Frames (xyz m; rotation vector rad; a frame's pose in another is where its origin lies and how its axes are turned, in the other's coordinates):
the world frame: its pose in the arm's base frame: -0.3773 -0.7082 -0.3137 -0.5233 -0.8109 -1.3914
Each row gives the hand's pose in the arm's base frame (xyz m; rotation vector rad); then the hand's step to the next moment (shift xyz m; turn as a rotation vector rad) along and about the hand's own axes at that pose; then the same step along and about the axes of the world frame.
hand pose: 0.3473 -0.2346 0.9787 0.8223 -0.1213 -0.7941
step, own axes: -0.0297 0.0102 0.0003 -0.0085 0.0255 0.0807
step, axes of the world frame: -0.0054 -0.0100 0.0293 0.0788 -0.0163 0.0274
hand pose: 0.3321 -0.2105 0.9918 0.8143 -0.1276 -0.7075
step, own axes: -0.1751 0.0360 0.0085 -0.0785 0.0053 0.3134
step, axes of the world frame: -0.0321 -0.0917 0.1503 0.2731 -0.1565 0.0733
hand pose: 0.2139 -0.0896 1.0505 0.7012 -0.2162 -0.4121
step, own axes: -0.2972 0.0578 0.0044 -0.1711 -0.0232 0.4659
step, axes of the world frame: -0.0855 -0.2208 0.1888 0.3873 -0.2924 0.1067
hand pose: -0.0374 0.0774 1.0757 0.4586 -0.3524 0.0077
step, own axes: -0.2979 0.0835 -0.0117 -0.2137 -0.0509 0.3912
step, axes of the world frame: -0.1174 -0.2742 0.0830 0.3131 -0.3156 0.0607
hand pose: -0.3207 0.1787 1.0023 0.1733 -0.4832 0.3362
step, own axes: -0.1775 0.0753 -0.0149 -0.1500 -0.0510 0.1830
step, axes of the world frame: -0.0837 -0.1742 -0.0080 0.1523 -0.1878 -0.0115
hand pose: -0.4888 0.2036 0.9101 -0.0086 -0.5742 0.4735
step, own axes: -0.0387 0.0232 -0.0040 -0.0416 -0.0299 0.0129
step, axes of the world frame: -0.0226 -0.0386 -0.0067 0.0254 -0.0313 -0.0342
